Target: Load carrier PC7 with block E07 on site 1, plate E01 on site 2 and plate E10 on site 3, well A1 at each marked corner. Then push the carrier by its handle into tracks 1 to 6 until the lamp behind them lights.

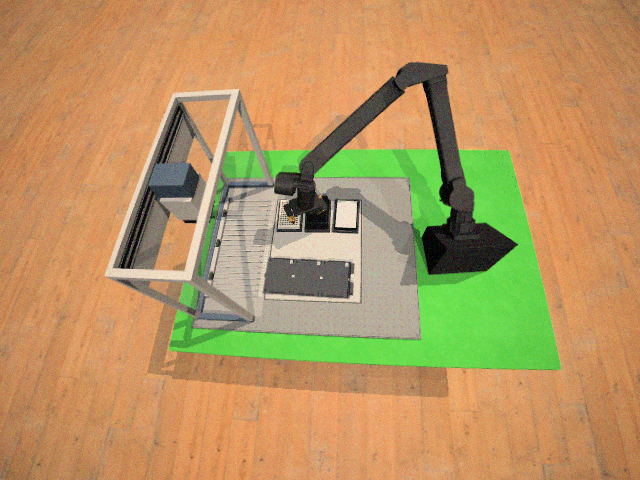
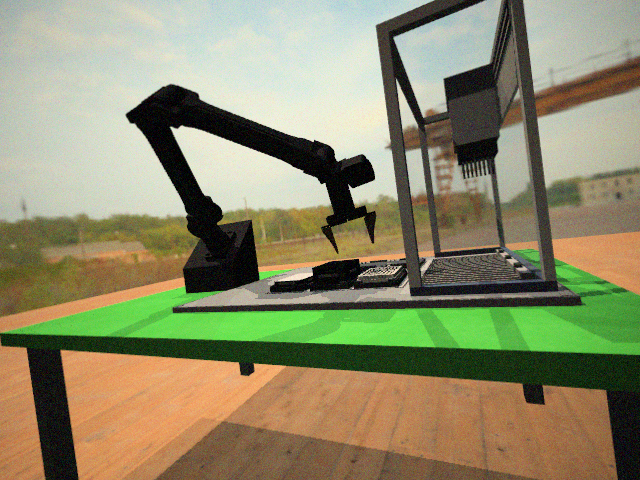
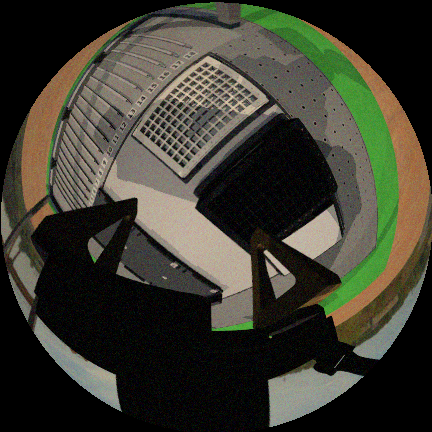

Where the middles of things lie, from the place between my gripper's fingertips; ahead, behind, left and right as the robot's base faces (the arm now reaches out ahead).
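I find my gripper 70 mm above the dark carrier (image 1: 307, 277) and 200 mm to the right of it. As for the pipetting head (image 1: 187, 209), it is 250 mm above my gripper, 310 mm ahead of it and 50 mm to the left of it.
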